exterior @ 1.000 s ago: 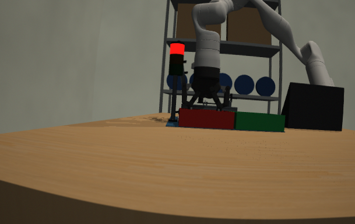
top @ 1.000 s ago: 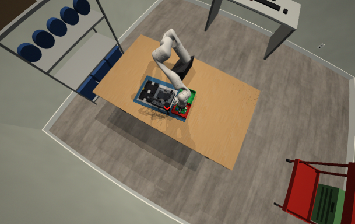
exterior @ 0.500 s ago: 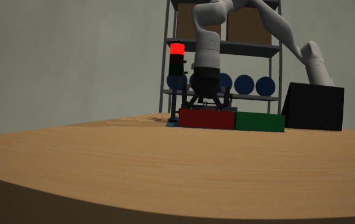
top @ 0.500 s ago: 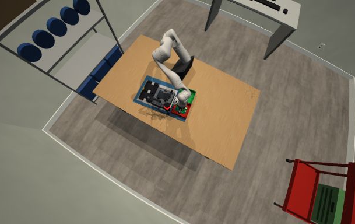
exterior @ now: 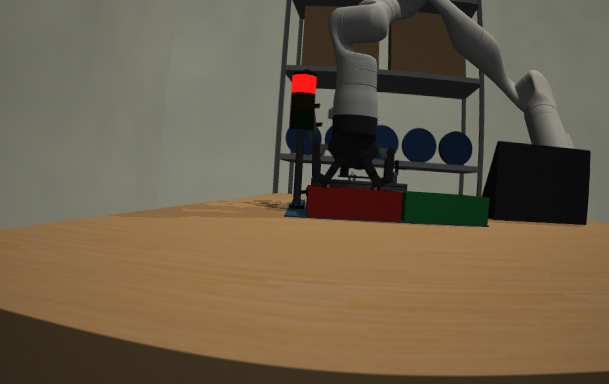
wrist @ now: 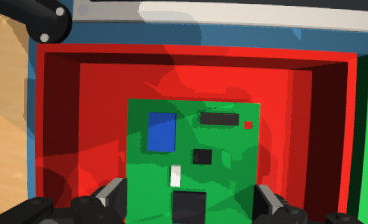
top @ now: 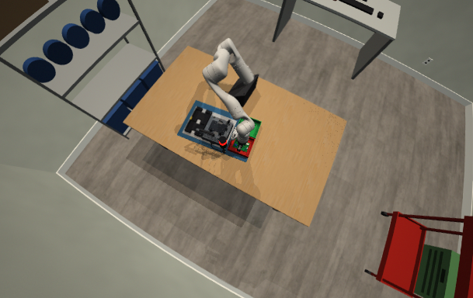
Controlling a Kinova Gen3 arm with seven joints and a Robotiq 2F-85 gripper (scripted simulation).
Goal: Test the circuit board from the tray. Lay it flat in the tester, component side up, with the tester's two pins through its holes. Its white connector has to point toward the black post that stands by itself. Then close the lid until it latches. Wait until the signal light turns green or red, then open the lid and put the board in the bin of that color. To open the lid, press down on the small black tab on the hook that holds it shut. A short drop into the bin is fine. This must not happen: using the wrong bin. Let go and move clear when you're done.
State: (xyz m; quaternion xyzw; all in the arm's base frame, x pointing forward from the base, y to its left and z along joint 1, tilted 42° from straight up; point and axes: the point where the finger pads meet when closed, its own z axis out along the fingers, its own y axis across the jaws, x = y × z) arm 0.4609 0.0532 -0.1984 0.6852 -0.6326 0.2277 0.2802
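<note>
My hand is 10 mm above the red bin. Round my hand: green circuit board 10 mm below; then tester lid 90 mm ahead, 190 mm to the right, 160 mm above; then green bin 150 mm behind, 10 mm to the right, 10 mm below.
</note>
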